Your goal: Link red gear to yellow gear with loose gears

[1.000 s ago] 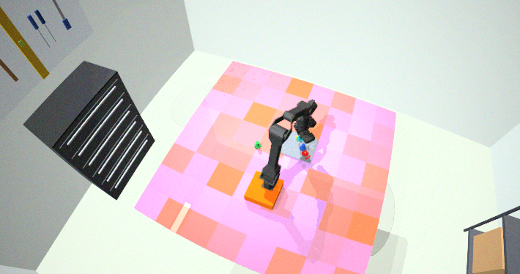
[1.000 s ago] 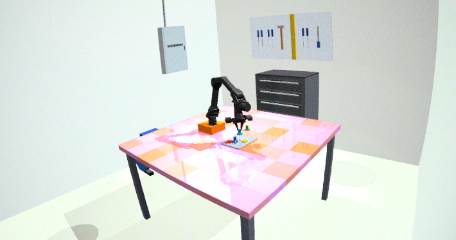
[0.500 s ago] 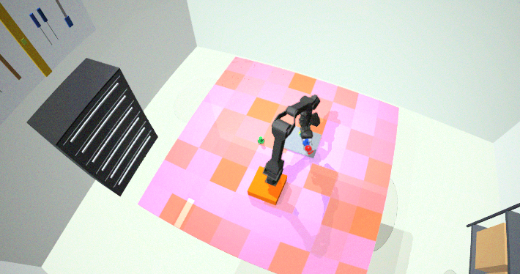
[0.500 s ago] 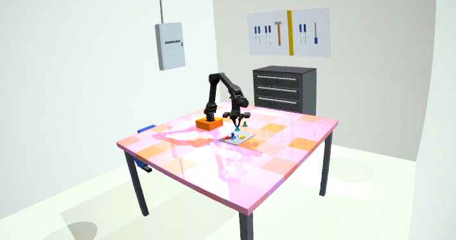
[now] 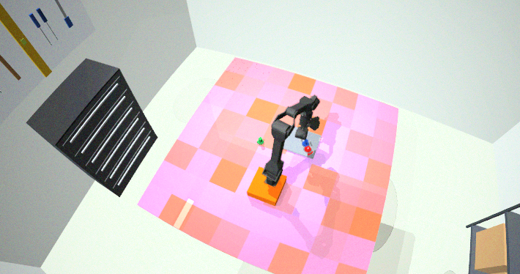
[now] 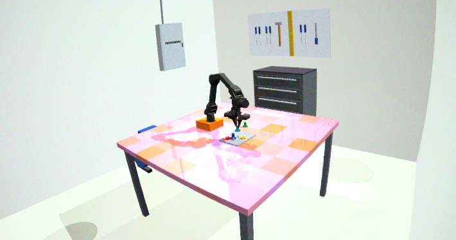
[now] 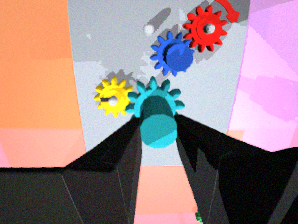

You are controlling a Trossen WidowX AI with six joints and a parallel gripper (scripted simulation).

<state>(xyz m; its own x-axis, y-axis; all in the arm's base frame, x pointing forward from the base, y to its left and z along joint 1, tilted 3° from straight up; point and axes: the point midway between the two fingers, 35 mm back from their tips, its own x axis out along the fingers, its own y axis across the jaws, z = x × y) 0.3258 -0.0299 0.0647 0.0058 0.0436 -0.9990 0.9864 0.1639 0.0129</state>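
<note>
Right now my gripper tip is 7 cm above the blue gear, 3 cm to the left of it and 2 cm past it. Also, from my gripper tip: cyan gear: 1 cm below; then yellow gear: 7 cm below, 4 cm ahead, 1 cm to the left; then red gear: 7 cm below, 6 cm to the right, 4 cm behind.
</note>
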